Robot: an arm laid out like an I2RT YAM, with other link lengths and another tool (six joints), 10 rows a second.
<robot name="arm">
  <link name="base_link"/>
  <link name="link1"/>
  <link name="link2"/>
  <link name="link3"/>
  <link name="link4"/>
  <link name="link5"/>
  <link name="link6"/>
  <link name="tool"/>
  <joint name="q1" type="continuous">
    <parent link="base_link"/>
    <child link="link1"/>
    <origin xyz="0 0 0.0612" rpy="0 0 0"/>
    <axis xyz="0 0 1"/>
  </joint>
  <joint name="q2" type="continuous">
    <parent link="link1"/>
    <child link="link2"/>
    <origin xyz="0.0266 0.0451 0.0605" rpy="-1.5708 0 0"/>
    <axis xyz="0 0 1"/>
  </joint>
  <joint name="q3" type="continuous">
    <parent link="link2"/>
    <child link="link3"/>
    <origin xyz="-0.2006 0 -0.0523" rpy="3.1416 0 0"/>
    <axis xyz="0 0 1"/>
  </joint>
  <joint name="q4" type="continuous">
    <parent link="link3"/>
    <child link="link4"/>
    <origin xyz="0.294 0.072 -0.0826" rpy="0 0 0"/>
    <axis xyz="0 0 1"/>
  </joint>
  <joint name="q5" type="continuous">
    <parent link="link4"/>
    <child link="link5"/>
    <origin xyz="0.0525 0.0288 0.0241" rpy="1.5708 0 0"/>
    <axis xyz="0 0 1"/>
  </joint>
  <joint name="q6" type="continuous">
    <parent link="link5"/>
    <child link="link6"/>
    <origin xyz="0.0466 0 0.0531" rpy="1.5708 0 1.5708"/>
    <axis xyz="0 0 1"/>
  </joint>
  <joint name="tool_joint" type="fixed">
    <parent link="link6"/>
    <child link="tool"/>
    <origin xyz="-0.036 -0.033 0.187" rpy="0.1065 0 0.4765"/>
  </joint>
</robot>
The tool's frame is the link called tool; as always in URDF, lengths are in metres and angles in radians. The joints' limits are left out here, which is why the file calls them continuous.
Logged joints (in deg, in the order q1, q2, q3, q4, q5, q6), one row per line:
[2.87 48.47 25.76 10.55 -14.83 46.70]
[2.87 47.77 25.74 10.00 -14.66 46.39]
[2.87 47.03 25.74 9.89 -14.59 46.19]
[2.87 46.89 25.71 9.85 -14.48 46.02]
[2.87 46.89 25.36 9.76 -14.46 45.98]
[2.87 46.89 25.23 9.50 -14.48 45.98]
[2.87 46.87 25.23 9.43 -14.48 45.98]
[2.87 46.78 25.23 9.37 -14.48 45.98]
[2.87 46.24 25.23 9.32 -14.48 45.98]
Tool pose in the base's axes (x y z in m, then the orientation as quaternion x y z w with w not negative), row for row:
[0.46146 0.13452 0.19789 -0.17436 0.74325 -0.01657 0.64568]
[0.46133 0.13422 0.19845 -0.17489 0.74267 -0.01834 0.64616]
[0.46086 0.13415 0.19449 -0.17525 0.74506 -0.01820 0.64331]
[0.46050 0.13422 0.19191 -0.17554 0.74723 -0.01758 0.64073]
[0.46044 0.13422 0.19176 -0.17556 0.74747 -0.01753 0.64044]
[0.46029 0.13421 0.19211 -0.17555 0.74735 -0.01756 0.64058]
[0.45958 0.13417 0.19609 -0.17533 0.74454 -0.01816 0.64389]
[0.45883 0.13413 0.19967 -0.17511 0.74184 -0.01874 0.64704]
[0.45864 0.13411 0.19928 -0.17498 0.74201 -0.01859 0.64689]
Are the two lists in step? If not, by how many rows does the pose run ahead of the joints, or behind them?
The pose runs 2 rows ahead of the joints: the pose in row i belongs to the joints in row i + 2.
